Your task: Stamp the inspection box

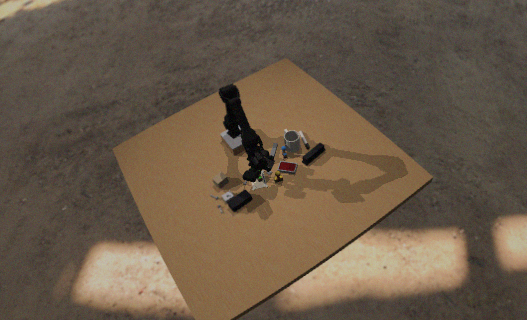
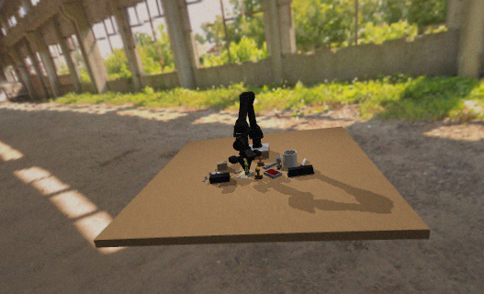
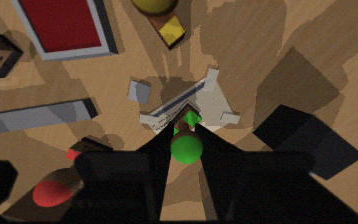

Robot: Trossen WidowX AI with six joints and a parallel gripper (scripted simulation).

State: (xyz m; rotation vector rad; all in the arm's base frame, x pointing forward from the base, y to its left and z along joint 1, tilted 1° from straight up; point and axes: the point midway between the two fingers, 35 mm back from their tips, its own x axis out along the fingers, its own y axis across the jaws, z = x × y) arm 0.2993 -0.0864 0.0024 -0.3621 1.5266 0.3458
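Right now my gripper tip is right at the green-knobbed stamp. The rest, counted from my gripper tip: red-knobbed stamp 9 cm behind, 9 cm to the left; yellow-knobbed stamp 8 cm ahead, 6 cm to the left; white card 1 cm to the right, 3 cm below.
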